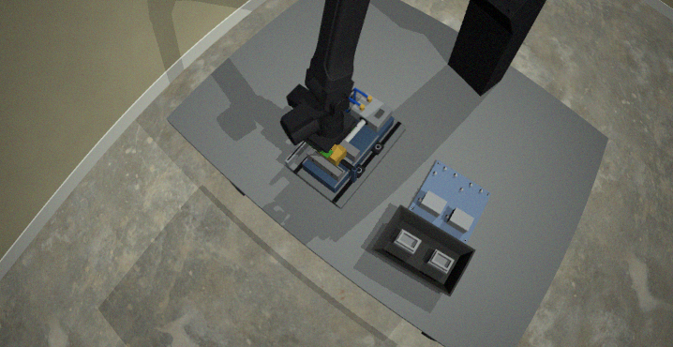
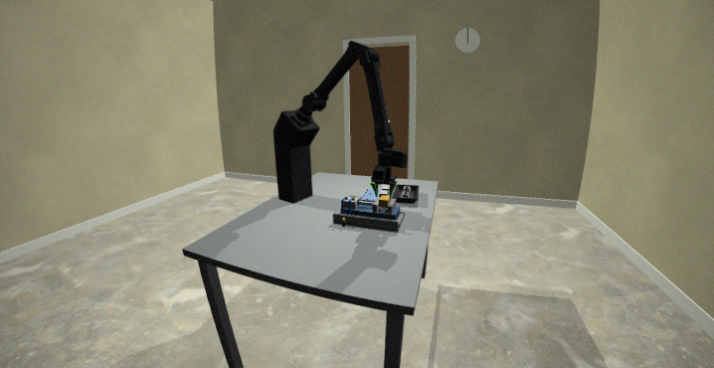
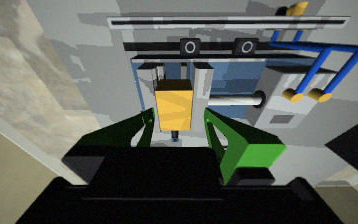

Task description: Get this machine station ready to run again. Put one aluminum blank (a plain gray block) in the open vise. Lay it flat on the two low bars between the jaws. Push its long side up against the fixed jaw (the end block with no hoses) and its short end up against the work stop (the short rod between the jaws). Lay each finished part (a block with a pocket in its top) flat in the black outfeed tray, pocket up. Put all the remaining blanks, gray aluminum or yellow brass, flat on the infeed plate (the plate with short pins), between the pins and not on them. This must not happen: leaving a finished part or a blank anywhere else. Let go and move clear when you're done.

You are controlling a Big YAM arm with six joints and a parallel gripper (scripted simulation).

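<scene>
The yellow brass blank lies 1 cm ahead of my hand and 3 cm below it. Also, from my hand: moving jaw: 3 cm behind, 1 cm to the left, 5 cm below; then fixed jaw: 4 cm ahead, 5 cm below; then white rod: 8 cm behind, 1 cm to the left, 5 cm below.
</scene>
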